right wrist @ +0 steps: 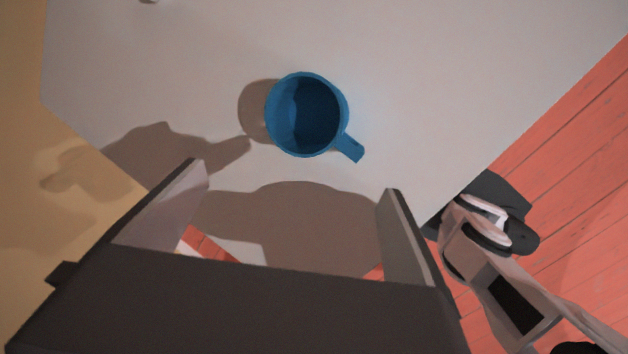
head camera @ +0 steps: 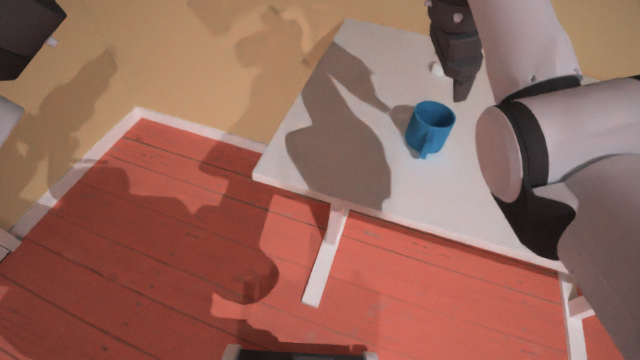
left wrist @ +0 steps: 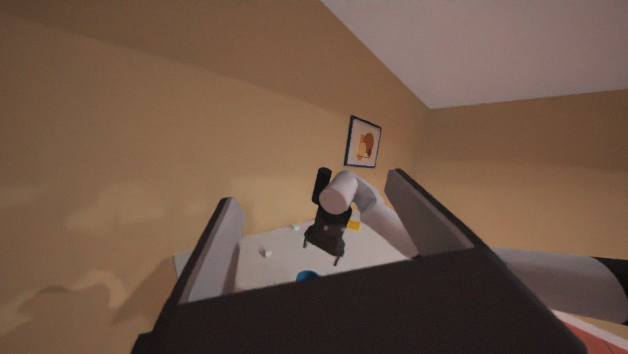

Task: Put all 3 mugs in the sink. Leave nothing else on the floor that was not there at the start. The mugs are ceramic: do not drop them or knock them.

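Places are measured from the robot's base along level axes (x ahead, y left, z up), in metres.
Pixels of known places: left gripper, fingertip midpoint: [left wrist: 314, 193]; right gripper, fingertip midpoint: [right wrist: 294, 186] [head camera: 450, 75] [left wrist: 319, 254].
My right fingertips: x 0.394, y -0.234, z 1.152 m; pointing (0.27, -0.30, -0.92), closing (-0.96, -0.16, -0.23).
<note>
For each thing: its middle in the pictures, then the offset to it from my right fingertips. Level surfaces: height alone.
- blue mug, body centre: [right wrist: 321, 124] [head camera: 428, 132] [left wrist: 310, 292] 0.023 m ahead, 0.017 m right, 0.161 m down
- white table, its level: 0.201 m down
- small white object, body centre: [head camera: 440, 67] [left wrist: 267, 251] 0.336 m ahead, 0.122 m right, 0.186 m down
- yellow object, body centre: [left wrist: 353, 225] 0.111 m ahead, 0.785 m right, 0.178 m down
- red floor, its level: 1.151 m down
A blue mug [head camera: 425, 132] [left wrist: 307, 275] [right wrist: 306, 115] stands upright on the white table [head camera: 440, 200] [left wrist: 280, 270] [right wrist: 450, 100]. Its handle points toward the table's near edge. My right gripper [head camera: 461, 92] [left wrist: 319, 254] [right wrist: 294, 186] is open and empty, above the table; in the right wrist view the mug shows beyond and between its fingertips, not touched. My left gripper is open and empty, high up and away from the mug; its fingers are out of the head view. The other two mugs and the sink do not show.
A small white object [head camera: 436, 68] [left wrist: 267, 253] and another white one [left wrist: 295, 227] are on the table, with a yellow object [left wrist: 353, 225] farther along. A table leg [head camera: 325, 260] stands on the red floor [head camera: 175, 250]. The table meets the wall at its far side.
</note>
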